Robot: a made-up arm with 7 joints. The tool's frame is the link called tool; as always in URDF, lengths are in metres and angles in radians. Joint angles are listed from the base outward.
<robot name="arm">
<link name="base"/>
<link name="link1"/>
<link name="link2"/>
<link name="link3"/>
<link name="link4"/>
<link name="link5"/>
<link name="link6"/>
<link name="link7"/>
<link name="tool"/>
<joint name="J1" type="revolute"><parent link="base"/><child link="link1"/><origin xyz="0 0 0.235" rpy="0 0 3.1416"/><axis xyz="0 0 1"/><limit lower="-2.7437" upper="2.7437"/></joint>
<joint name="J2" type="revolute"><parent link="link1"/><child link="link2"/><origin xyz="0 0 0" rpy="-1.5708 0 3.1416"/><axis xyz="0 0 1"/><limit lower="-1.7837" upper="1.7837"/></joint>
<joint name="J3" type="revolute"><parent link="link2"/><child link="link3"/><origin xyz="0 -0.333 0" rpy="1.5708 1.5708 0"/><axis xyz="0 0 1"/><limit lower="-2.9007" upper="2.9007"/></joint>
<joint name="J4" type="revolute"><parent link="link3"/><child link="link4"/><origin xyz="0 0.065 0" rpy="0 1.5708 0"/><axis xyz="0 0 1"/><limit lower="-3.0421" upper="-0.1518"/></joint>
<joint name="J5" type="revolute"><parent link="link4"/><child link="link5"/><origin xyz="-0.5 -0.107 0" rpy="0 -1.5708 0"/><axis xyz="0 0 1"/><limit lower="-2.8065" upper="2.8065"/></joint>
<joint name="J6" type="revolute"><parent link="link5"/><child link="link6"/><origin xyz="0 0 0" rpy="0 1.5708 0"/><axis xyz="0 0 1"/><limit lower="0.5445" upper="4.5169"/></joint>
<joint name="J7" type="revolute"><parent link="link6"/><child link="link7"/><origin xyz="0 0.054 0" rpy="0 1.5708 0"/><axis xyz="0 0 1"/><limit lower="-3.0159" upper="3.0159"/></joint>
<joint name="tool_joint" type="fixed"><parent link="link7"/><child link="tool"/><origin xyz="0 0 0" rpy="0 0 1.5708"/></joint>
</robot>
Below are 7 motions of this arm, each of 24 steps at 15 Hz.
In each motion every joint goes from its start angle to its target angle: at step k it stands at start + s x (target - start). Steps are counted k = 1, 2, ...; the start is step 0. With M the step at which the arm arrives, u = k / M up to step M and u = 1 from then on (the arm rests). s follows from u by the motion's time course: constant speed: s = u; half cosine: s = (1 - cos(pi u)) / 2; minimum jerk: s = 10 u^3 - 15 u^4 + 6 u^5.
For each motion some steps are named. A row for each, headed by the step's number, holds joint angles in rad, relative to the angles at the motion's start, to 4 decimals.
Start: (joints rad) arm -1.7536 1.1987 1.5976 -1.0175 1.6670 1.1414 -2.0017
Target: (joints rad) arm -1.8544 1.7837 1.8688 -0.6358 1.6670 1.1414 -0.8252
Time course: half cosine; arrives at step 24
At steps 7, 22, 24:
7: -0.0197 0.1144 0.0531 0.0747 0.0000 0.0000 0.2301
22: -0.0991 0.5750 0.2666 0.3752 0.0000 0.0000 1.1565
24: -0.1008 0.5850 0.2712 0.3817 0.0000 0.0000 1.1765

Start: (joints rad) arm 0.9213 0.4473 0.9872 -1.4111 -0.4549 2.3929 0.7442
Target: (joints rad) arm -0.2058 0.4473 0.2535 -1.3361 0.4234 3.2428 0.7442
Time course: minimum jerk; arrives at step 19
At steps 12, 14, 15, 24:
12: -0.8290 0.0000 -0.5397 0.0552 0.6460 0.6251 0.0000
14: -0.9942 0.0000 -0.6472 0.0662 0.7748 0.7497 0.0000
15: -1.0523 0.0000 -0.6850 0.0700 0.8200 0.7935 0.0000
24: -1.1271 0.0000 -0.7337 0.0750 0.8783 0.8499 0.0000

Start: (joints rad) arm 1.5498 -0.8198 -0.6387 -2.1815 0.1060 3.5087 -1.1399
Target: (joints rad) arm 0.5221 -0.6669 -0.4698 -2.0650 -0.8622 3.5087 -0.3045
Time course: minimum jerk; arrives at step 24
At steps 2, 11, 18, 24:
2: -0.0052 0.0008 0.0009 0.0006 -0.0049 0.0000 0.0043
11: -0.4339 0.0646 0.0713 0.0492 -0.4088 0.0000 0.3527
18: -0.9213 0.1371 0.1514 0.1044 -0.8680 0.0000 0.7489
24: -1.0277 0.1529 0.1689 0.1165 -0.9682 0.0000 0.8354

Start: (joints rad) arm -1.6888 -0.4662 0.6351 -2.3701 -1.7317 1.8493 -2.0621
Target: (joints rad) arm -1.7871 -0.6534 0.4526 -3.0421 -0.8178 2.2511 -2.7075
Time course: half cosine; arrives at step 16
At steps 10, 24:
10: -0.0680 -0.1294 -0.1262 -0.4646 0.6318 0.2778 -0.4462
24: -0.0983 -0.1872 -0.1825 -0.6720 0.9139 0.4018 -0.6454

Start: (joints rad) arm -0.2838 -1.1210 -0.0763 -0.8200 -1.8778 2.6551 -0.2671
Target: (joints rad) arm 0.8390 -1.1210 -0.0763 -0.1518 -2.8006 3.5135 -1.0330
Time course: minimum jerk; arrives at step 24
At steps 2, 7, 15, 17, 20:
2: 0.0057 0.0000 0.0000 0.0034 -0.0047 0.0044 -0.0039
7: 0.1709 0.0000 0.0000 0.1017 -0.1405 0.1307 -0.1166
15: 0.8138 0.0000 0.0000 0.4843 -0.6688 0.6222 -0.5551
17: 0.9519 0.0000 0.0000 0.5665 -0.7823 0.7277 -0.6493
20: 1.0829 0.0000 0.0000 0.6445 -0.8900 0.8279 -0.7387

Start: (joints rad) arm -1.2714 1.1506 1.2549 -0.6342 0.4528 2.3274 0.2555
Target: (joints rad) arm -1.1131 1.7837 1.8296 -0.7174 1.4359 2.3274 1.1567
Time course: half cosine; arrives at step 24
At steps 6, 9, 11, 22, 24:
6: 0.0232 0.0927 0.0842 -0.0122 0.1440 0.0000 0.1320
9: 0.0489 0.1954 0.1774 -0.0257 0.3034 0.0000 0.2782
11: 0.0688 0.2752 0.2498 -0.0362 0.4274 0.0000 0.3918
22: 0.1556 0.6223 0.5649 -0.0818 0.9664 0.0000 0.8858
24: 0.1583 0.6331 0.5747 -0.0832 0.9831 0.0000 0.9012

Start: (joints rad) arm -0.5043 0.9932 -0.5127 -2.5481 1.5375 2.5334 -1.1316
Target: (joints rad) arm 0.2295 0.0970 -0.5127 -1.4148 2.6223 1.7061 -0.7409
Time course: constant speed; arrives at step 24
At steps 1, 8, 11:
1: 0.0306 -0.0373 0.0000 0.0472 0.0452 -0.0345 0.0163
8: 0.2446 -0.2987 0.0000 0.3778 0.3616 -0.2758 0.1302
11: 0.3363 -0.4108 0.0000 0.5194 0.4972 -0.3792 0.1791

